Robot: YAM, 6 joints.
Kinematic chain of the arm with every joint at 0, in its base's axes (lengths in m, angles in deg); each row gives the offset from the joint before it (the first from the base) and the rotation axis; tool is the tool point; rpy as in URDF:
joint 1: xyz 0 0 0.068 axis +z
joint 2: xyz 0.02 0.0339 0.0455 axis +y
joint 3: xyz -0.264 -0.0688 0 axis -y
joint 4: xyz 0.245 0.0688 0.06 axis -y
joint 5: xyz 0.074 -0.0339 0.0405 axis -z
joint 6: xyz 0.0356 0 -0.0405 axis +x
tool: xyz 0 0 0 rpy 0 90 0
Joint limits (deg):
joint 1: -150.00..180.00
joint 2: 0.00..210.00
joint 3: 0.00..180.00
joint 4: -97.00..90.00
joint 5: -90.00..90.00
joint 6: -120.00..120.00
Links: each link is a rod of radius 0.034 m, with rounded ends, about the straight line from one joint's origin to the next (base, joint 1, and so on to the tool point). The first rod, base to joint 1, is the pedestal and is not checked.
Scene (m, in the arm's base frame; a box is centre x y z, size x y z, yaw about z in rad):
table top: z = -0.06
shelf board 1: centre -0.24 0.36 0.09 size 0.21 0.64 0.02 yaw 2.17
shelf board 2: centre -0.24 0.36 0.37 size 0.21 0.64 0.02 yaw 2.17
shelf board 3: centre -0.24 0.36 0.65 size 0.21 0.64 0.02 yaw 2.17
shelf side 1: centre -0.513 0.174 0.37 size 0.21 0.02 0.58 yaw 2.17
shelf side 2: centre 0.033 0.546 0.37 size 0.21 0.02 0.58 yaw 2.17
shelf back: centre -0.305 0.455 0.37 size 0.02 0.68 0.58 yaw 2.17
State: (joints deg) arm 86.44 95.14 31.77 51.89 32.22 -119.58
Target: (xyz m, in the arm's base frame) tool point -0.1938 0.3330 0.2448
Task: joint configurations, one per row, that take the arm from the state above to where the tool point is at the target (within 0.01 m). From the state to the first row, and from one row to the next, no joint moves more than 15 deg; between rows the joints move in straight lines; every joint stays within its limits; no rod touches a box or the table.
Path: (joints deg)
1: 98.51 97.03 39.04 52.33 30.66 -119.58
2: 110.58 98.92 46.32 52.78 29.10 -119.58
3: 122.65 100.81 53.59 53.22 27.55 -119.58

